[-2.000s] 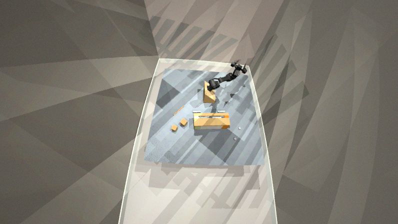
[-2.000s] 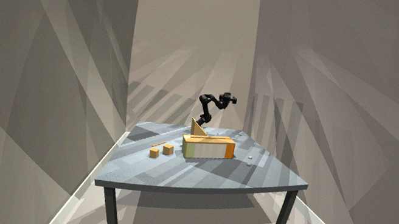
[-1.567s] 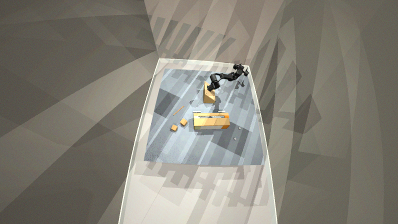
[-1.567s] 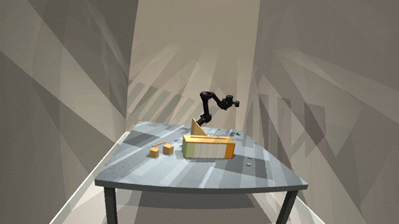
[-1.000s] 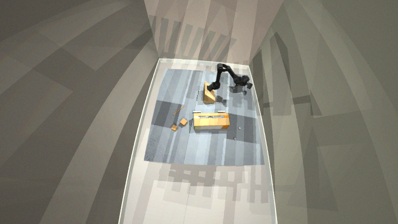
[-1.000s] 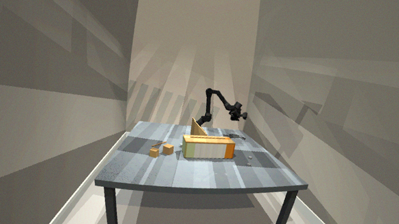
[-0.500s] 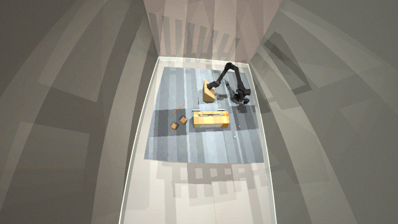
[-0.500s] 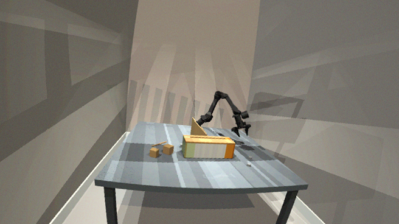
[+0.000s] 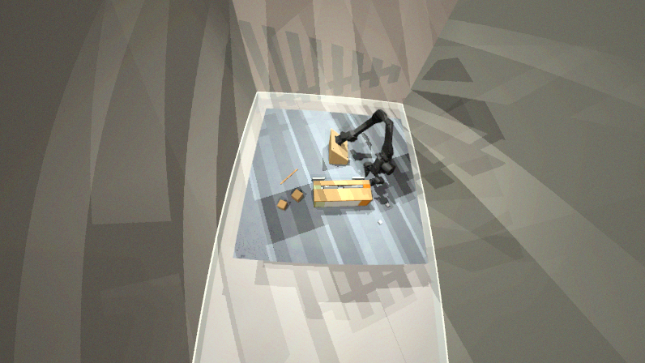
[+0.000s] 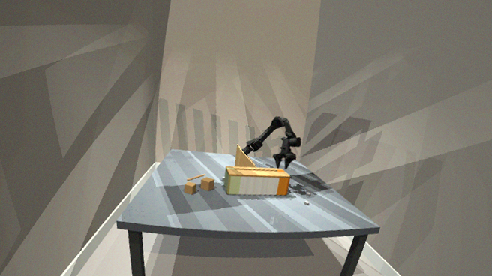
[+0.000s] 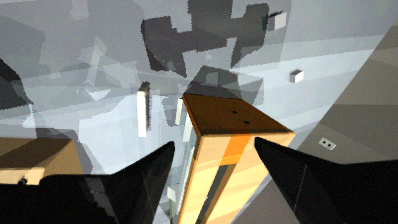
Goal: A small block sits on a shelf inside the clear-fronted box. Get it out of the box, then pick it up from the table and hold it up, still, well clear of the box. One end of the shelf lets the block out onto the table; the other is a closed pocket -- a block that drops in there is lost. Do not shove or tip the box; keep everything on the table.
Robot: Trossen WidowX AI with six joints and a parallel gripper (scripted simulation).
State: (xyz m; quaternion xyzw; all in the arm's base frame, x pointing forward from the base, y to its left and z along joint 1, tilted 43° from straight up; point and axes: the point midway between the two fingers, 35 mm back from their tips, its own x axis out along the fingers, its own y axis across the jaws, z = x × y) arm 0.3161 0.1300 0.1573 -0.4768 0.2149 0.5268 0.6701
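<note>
Now: the long orange box 180 mm to the right of my gripper tip, 70 mm below it and 30 mm ahead of it. From my gripper tip the other things lie so: thin orange stick: 560 mm to the right, 130 mm below, 100 mm behind.
</note>
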